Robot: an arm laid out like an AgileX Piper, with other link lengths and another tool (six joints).
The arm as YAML. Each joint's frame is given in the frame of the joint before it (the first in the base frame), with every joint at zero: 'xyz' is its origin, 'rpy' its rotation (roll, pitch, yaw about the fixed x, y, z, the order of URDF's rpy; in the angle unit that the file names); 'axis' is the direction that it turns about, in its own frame. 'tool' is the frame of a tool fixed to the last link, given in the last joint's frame.
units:
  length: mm
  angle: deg
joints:
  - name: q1
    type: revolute
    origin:
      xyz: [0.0, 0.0, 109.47]
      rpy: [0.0, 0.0, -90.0]
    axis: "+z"
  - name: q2
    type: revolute
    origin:
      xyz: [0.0, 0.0, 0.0]
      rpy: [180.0, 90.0, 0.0]
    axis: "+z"
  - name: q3
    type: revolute
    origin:
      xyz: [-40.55, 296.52, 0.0]
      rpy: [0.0, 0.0, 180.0]
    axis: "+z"
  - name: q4
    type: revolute
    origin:
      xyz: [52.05, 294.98, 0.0]
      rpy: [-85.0, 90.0, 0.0]
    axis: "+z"
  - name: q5
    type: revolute
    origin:
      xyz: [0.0, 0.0, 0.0]
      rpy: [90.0, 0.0, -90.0]
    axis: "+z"
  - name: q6
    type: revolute
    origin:
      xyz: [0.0, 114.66, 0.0]
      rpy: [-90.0, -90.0, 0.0]
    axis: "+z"
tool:
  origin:
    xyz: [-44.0, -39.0, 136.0]
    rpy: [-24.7, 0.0, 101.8]
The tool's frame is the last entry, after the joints.
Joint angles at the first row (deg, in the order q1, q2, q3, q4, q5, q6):
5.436, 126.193, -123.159, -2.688, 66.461, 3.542
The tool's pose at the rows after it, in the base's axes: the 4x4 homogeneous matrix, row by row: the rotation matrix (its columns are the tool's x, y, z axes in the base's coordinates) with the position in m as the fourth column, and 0 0 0 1 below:
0.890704, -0.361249, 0.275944, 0.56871; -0.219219, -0.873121, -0.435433, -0.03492; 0.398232, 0.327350, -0.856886, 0.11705; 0, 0, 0, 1
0.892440, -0.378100, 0.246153, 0.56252; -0.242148, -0.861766, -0.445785, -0.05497; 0.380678, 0.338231, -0.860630, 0.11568; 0, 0, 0, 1
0.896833, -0.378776, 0.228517, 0.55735; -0.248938, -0.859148, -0.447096, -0.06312; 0.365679, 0.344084, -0.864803, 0.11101; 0, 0, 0, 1
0.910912, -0.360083, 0.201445, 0.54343; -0.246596, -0.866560, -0.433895, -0.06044; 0.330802, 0.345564, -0.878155, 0.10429; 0, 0, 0, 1
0.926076, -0.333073, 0.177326, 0.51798; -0.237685, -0.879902, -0.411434, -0.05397; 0.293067, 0.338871, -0.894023, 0.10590; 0, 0, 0, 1
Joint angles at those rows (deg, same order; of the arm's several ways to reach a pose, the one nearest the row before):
1.834, 126.194, -123.160, -2.688, 68.357, 3.542
-0.148, 126.194, -123.100, -2.687, 69.462, 3.034
-1.042, 125.888, -121.864, -2.480, 69.463, 2.531
-1.166, 124.175, -118.152, -1.548, 69.462, 1.928
-1.165, 119.697, -111.591, 0.000, 69.416, 0.839

